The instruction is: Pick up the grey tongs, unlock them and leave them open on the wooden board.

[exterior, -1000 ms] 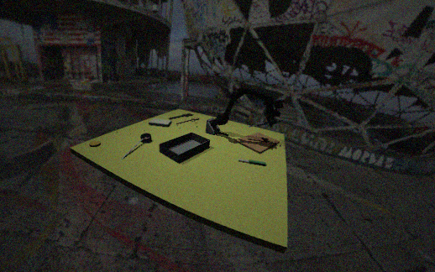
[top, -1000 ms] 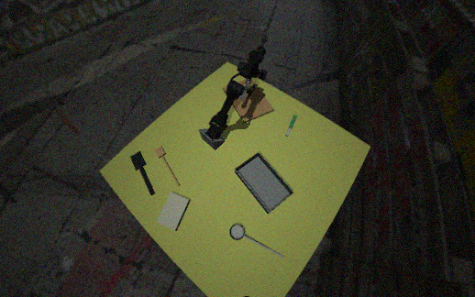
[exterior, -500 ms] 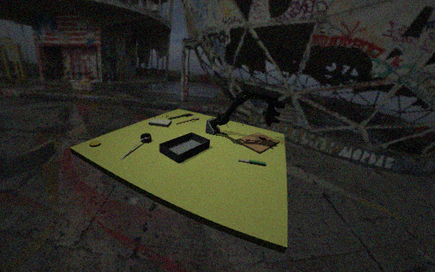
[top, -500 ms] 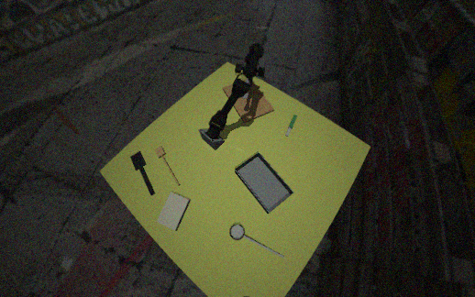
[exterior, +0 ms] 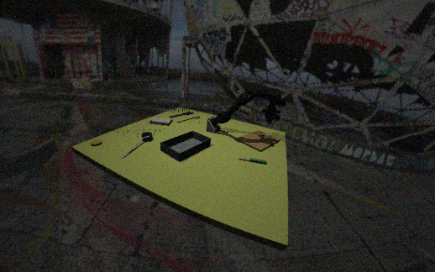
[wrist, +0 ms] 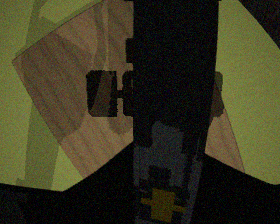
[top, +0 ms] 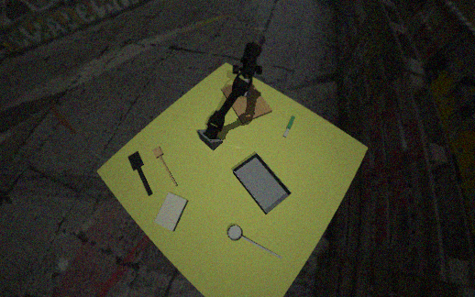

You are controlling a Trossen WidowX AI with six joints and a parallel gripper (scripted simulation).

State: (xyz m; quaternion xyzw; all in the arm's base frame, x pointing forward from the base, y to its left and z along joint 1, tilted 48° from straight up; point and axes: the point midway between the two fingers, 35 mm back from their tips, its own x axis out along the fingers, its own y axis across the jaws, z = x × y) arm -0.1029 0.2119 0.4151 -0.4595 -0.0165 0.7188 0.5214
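Right now the wooden board is 3 cm ahead of my gripper tip, 4 cm to the right of it and 15 cm below it. Round my gripper tip: green-handled tool 41 cm ahead, 2 cm to the right, 15 cm below; then yellow lock piece 4 cm above; then roasting tin 52 cm ahead, 44 cm to the right, 13 cm below.
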